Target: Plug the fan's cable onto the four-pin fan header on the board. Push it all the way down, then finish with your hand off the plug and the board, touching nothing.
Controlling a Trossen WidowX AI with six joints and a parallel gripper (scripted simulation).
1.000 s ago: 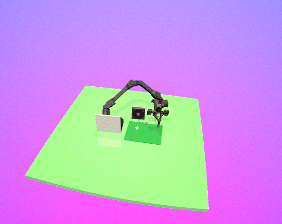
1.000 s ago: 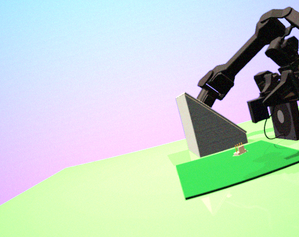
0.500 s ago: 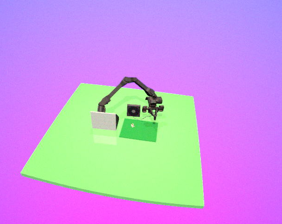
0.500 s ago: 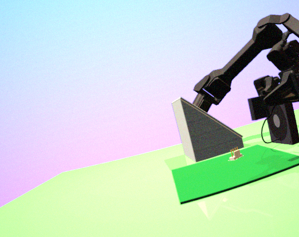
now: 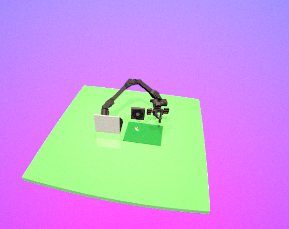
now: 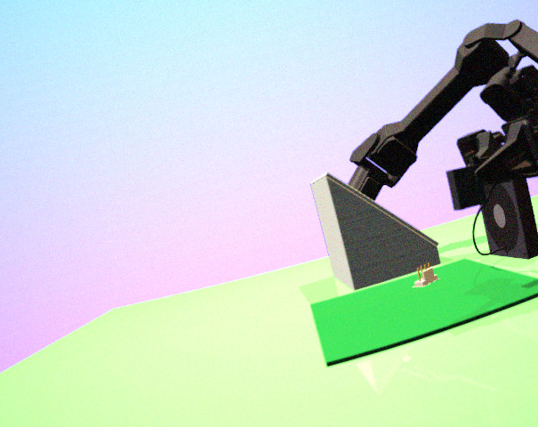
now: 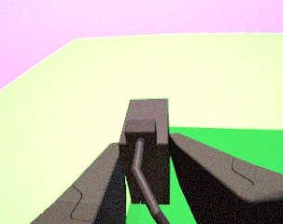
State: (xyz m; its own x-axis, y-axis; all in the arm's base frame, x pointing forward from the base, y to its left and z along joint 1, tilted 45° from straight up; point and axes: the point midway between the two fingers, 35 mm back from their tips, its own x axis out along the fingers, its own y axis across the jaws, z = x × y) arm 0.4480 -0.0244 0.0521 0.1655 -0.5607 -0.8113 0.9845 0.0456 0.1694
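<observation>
The dark green board is 14 cm below my gripper tip, 13 cm behind it and 4 cm to the right of it. Also, from my gripper tip: black fan: 18 cm behind, 14 cm to the left, 7 cm below; dark fan plug: 1 cm below.
</observation>
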